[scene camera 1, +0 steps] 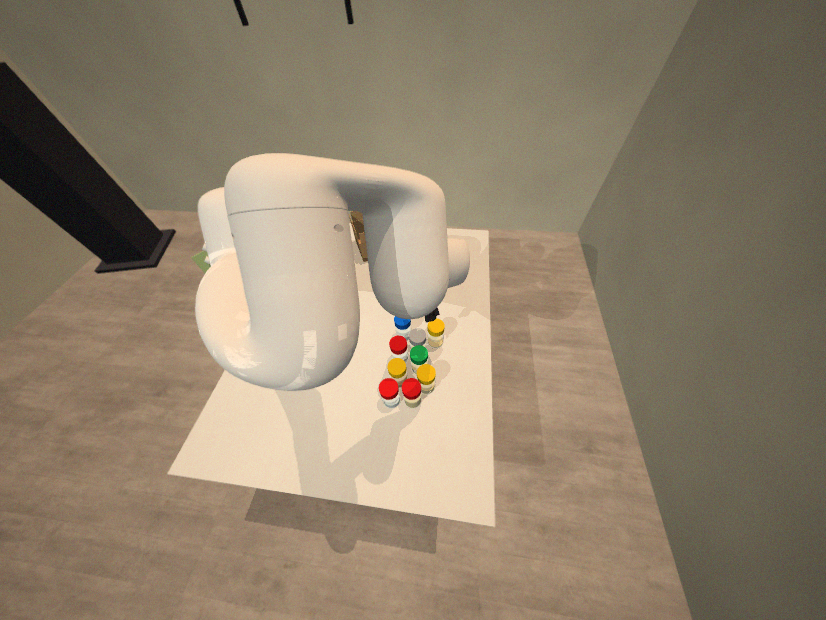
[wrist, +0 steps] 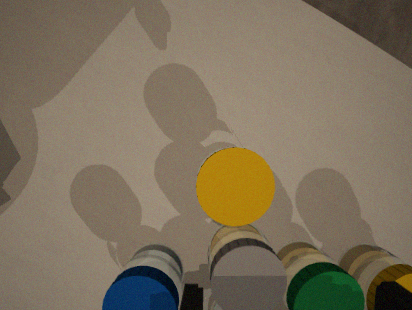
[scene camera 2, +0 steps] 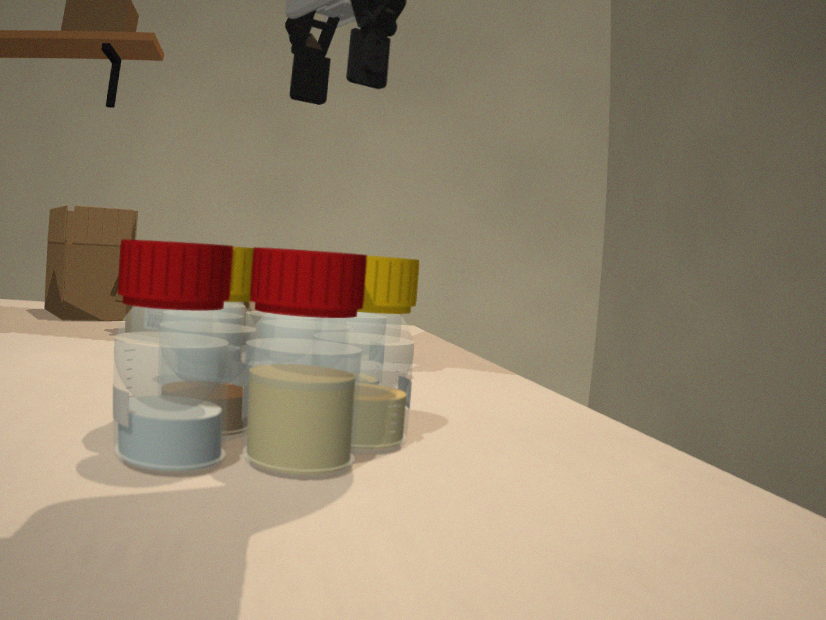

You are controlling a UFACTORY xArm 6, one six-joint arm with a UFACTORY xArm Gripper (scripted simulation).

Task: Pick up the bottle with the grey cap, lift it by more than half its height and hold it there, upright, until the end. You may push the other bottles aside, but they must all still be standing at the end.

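I can see my gripper [scene camera 2: 335, 93] here. There is a cardboard box [scene camera 2: 80, 275] too, and while scene camera 2 shows me the box, it is out of frame in the wrist view.
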